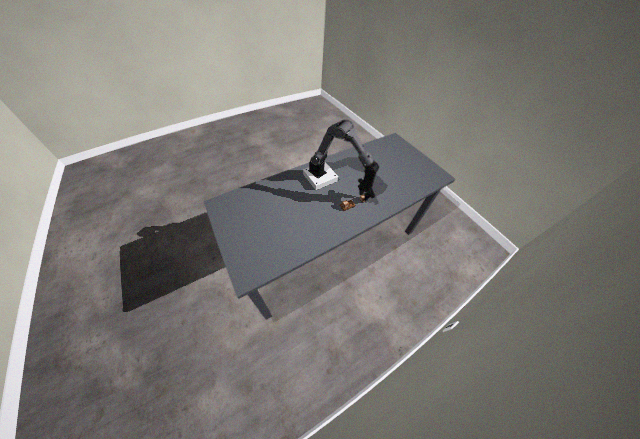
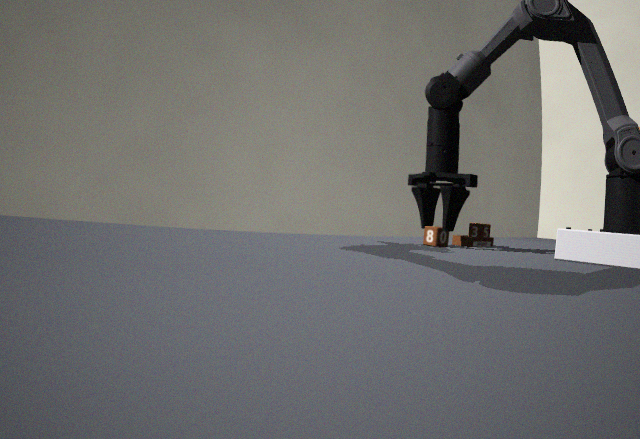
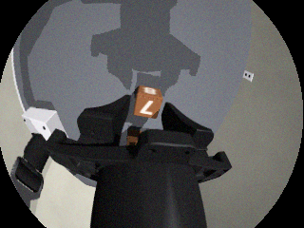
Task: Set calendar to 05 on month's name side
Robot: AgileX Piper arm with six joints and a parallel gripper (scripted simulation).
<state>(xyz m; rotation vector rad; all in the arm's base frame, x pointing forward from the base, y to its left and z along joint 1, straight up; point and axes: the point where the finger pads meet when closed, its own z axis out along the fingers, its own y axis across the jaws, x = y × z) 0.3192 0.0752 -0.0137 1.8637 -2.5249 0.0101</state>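
Right now my hand is 40 mm past the cube, 120 mm to the left of it and 10 mm above it. From my hand the other things lie so: brown calendar tray: 30 mm behind, 110 mm to the right, 20 mm below.
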